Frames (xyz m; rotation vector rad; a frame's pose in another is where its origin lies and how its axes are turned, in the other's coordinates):
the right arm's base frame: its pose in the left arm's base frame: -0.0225 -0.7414 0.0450 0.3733 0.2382 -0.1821
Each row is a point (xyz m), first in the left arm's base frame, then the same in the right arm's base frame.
Working: the left arm's base frame: its pose in the right arm's base frame: -0.0642 0.6684 -0.3183 -0.3733 -0.2382 0.1821

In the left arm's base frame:
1: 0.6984 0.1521 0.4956
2: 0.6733 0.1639 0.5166
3: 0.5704 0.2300 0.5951
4: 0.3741 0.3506 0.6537
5: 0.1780 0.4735 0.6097
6: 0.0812 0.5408 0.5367
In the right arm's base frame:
1: 0.4532 1.1279 0.2085
2: 0.4222 1.1403 0.2181
3: 0.2945 1.2048 0.2437
4: 0.0756 1.2921 0.2123
5: -0.1165 1.3468 0.0874
6: -0.1987 1.3625 -0.0231

